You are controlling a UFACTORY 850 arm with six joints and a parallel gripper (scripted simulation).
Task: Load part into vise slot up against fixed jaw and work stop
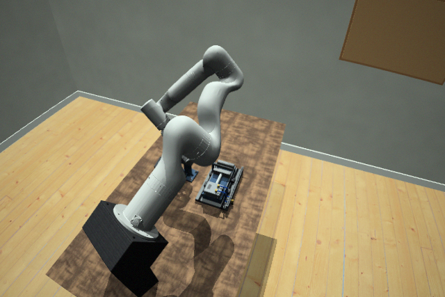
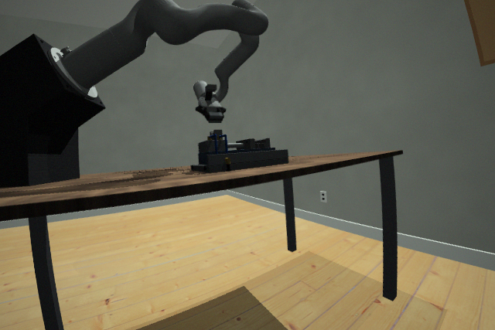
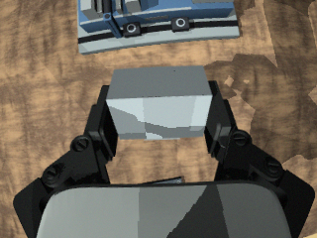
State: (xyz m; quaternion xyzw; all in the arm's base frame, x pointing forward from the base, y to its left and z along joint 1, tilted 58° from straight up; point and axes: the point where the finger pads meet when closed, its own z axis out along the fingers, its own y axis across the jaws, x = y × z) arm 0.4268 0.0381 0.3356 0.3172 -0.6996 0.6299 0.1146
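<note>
Right now the V-block post is 17 cm below my hand. The rest, counted from my hand: cylinder rod: 17 cm to the right, 15 cm below, 12 cm behind; work stop: 17 cm to the right, 14 cm below, 2 cm behind; part: 1 cm to the right, 1 cm below, 1 cm behind.
</note>
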